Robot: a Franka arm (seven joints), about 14 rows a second.
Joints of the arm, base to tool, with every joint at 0 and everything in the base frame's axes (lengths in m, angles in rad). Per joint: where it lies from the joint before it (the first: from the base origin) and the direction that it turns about. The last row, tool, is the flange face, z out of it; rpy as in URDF.
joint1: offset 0 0 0.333 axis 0 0 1
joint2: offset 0 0 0 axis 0 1 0
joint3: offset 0 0 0.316 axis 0 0 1
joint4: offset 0.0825 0 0 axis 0 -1 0
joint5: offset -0.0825 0 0.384 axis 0 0 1
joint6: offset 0 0 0 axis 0 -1 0
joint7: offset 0.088 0 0 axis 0 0 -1
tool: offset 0 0 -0.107 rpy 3.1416 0 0
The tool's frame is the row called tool.
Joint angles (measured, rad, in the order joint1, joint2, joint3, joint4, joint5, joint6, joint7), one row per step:
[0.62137, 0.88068, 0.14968, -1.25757, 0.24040, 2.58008, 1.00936]
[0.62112, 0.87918, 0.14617, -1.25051, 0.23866, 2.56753, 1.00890]
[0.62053, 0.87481, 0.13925, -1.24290, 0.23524, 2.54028, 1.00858]
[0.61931, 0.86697, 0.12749, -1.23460, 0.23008, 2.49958, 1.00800]
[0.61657, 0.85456, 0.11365, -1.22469, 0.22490, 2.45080, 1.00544]
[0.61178, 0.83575, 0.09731, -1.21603, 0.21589, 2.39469, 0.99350]
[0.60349, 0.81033, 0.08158, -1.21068, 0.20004, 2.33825, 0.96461]
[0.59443, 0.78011, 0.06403, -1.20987, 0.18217, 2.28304, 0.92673]
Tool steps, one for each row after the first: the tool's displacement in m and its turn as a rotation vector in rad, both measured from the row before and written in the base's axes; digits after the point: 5 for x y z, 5 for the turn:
[0.00179, -0.00096, 0.00297, -0.00442, 0.00061, 0.00192]
[0.00226, -0.00251, 0.00361, -0.01328, 0.00708, 0.00453]
[0.00345, -0.00491, 0.00490, -0.02210, 0.01123, 0.00555]
[0.00458, -0.00675, 0.00835, -0.02438, 0.01121, 0.00604]
[0.00557, -0.00950, 0.01194, -0.03080, 0.00620, 0.01386]
[0.00623, -0.01222, 0.01557, -0.03599, -0.00546, 0.02835]
[0.00609, -0.01457, 0.01719, -0.03938, -0.01016, 0.03376]

